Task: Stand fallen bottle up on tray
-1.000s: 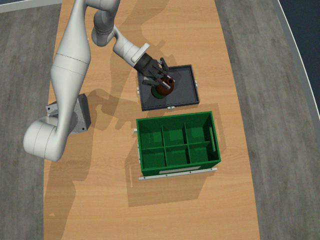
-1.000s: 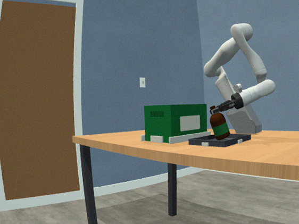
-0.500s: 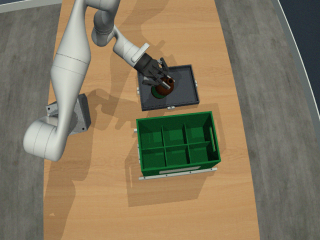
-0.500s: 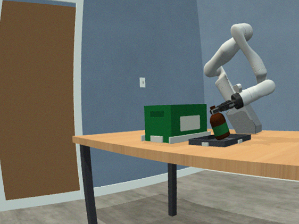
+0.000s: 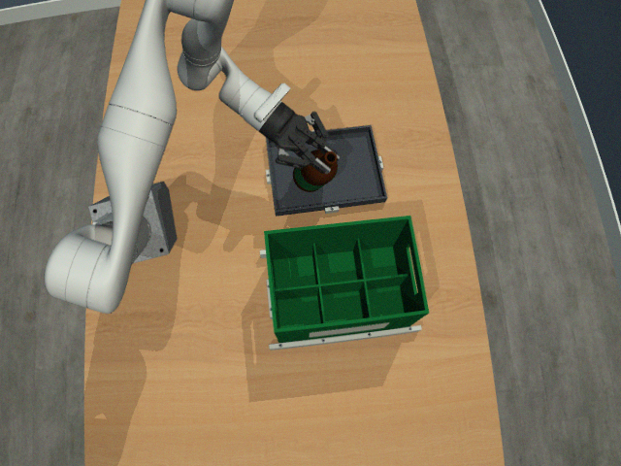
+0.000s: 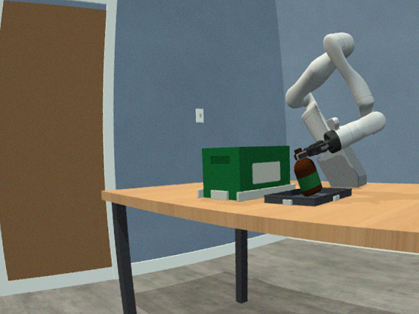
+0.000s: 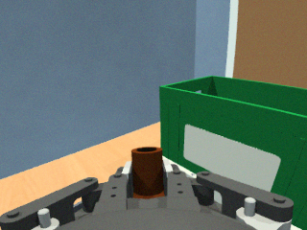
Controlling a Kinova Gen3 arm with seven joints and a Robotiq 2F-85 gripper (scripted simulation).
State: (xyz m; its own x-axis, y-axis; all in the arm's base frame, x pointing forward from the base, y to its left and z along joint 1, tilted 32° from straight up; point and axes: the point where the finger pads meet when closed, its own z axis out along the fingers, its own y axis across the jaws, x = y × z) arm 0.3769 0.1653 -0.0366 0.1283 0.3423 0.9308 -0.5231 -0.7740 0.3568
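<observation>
Now: the brown bottle 5 cm below my hand, 1 cm to the left of it and 1 cm behind it. The rest, counted from my hand: green crate: 24 cm to the right, 6 cm below, 3 cm ahead; then dark grey tray: 13 cm below, 5 cm to the left.
</observation>
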